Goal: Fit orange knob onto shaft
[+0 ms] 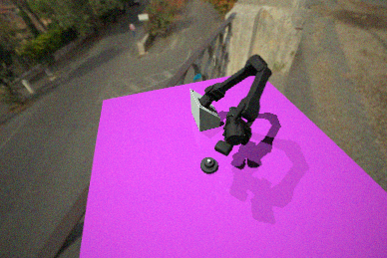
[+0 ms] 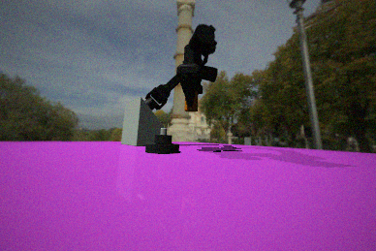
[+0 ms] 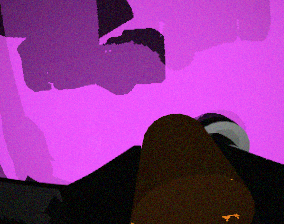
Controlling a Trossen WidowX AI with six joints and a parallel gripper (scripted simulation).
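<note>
Now: gripper tip 90 mm to the left of the pedestal and 100 mm above it. Round my gripper tip: orange knob 40 mm above.
</note>
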